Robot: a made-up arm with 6 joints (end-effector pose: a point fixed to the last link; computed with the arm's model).
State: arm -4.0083 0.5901 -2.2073 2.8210 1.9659 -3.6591
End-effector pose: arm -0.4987 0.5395 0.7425 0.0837 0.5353 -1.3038
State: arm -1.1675 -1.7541 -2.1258 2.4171 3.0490 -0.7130
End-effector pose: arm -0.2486 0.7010 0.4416 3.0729 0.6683 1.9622
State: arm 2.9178 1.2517 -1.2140 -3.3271 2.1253 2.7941
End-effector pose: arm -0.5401 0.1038 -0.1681 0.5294 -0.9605 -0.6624
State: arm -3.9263 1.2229 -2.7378 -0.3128 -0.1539 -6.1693
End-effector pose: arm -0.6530 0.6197 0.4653 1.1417 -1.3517 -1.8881
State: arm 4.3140 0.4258 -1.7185 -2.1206 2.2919 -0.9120
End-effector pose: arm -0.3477 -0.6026 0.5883 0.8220 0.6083 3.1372
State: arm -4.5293 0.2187 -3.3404 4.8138 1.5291 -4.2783
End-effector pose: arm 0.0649 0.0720 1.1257 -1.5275 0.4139 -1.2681
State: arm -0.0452 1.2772 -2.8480 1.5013 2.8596 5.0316
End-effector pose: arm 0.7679 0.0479 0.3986 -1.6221 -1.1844 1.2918
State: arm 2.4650 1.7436 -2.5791 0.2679 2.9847 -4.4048
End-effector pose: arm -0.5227 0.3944 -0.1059 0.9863 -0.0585 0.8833
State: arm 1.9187 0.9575 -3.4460 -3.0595 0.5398 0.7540
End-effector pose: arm -0.2063 0.5658 0.9133 0.1129 0.0470 2.7434
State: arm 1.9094 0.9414 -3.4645 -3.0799 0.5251 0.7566
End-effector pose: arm -0.1946 0.5500 0.9266 0.0896 0.0426 2.7198
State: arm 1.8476 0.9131 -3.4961 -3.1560 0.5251 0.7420
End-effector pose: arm -0.1496 0.5272 0.9501 0.0170 0.0298 2.5775
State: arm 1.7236 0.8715 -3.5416 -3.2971 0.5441 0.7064
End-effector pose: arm -0.0731 0.4873 0.9819 -0.1038 -0.0131 2.2946
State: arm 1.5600 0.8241 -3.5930 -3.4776 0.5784 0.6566
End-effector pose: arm 0.0076 0.4262 1.0130 -0.2335 -0.1022 1.9277
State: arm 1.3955 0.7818 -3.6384 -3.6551 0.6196 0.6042
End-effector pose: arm 0.0659 0.3585 1.0354 -0.3307 -0.2178 1.5660
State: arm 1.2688 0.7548 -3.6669 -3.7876 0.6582 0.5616
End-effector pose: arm 0.0968 0.3091 1.0470 -0.3844 -0.3148 1.2921
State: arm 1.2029 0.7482 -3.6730 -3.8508 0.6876 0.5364
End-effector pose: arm 0.1113 0.2925 1.0497 -0.4097 -0.3605 1.1551
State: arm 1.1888 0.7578 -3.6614 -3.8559 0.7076 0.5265
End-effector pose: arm 0.1189 0.3032 1.0467 -0.4214 -0.3592 1.1346
